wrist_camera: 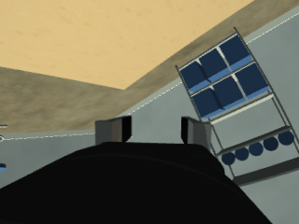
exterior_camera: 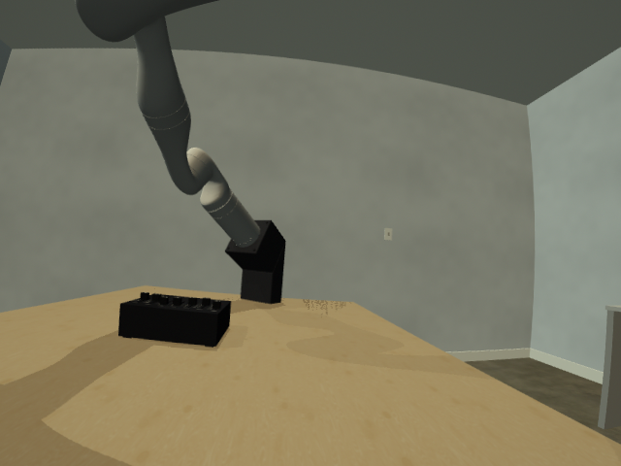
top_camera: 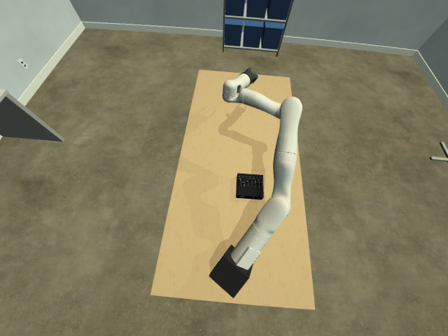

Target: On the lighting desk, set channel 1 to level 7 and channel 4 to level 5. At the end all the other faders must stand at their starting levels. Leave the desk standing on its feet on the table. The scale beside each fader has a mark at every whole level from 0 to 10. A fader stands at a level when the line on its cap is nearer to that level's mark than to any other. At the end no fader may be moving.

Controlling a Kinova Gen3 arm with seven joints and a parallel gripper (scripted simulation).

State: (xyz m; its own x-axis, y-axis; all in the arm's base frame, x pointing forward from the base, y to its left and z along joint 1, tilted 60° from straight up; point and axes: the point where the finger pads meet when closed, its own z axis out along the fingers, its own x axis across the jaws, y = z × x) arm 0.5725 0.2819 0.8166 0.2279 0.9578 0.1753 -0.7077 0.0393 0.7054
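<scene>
The channel 1 fader cap is 60 cm behind my hand, 28 cm below it and 9 cm to the left of it. Also, from my hand: channel 4 fader cap (56 cm behind, 28 cm below, 14 cm to the left).
</scene>
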